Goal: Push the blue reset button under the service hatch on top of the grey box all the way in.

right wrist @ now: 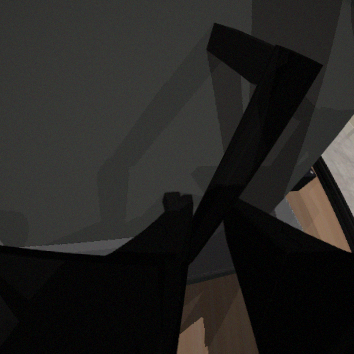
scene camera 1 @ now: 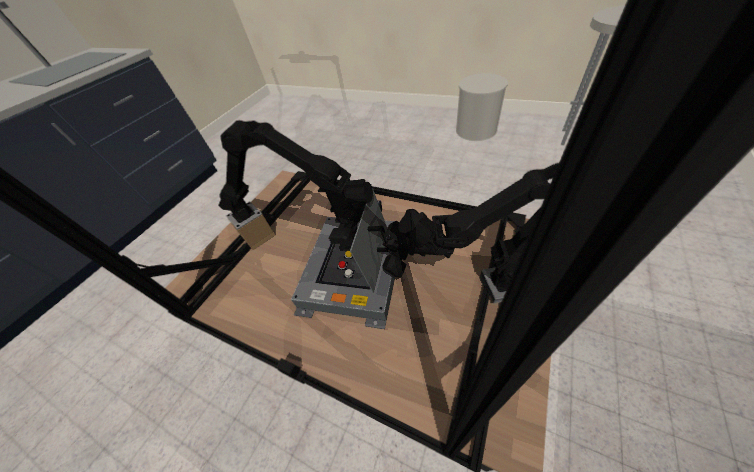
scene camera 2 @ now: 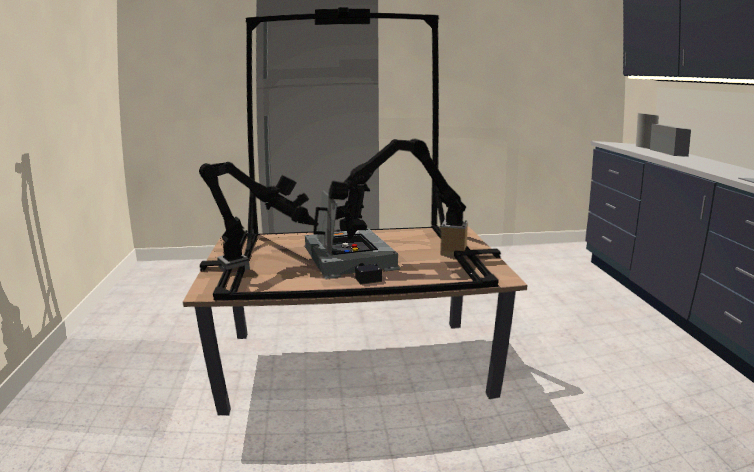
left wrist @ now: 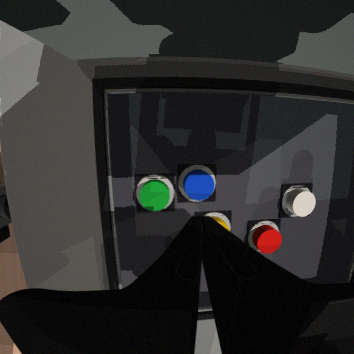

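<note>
The grey box (scene camera 1: 309, 281) (scene camera 2: 372, 261) (left wrist: 55, 200) stands on the table. Its hatch (scene camera 1: 368, 250) (scene camera 2: 329, 222) (right wrist: 100, 100) is raised steeply. My right gripper (right wrist: 206, 203) (scene camera 2: 313, 221) is shut on the hatch's black handle (right wrist: 255, 125). The blue button (left wrist: 199, 185) (scene camera 2: 347, 251) shows in the recess, beside the green button (left wrist: 155, 195). My left gripper (left wrist: 199, 223) (scene camera 2: 353, 232) is shut and empty. Its fingertips are over the recess and partly cover the yellow button (left wrist: 220, 221) in the left wrist view; the blue button shows just beyond them. The gap between fingertips and buttons cannot be told.
A red button (left wrist: 268, 239) and a white button (left wrist: 302, 201) stand in the same recess. The raised hatch stands between my two grippers. A black block (scene camera 2: 368, 272) is close to the box in scene camera 2. Black frame bars (scene camera 2: 356, 291) run along the table's edges.
</note>
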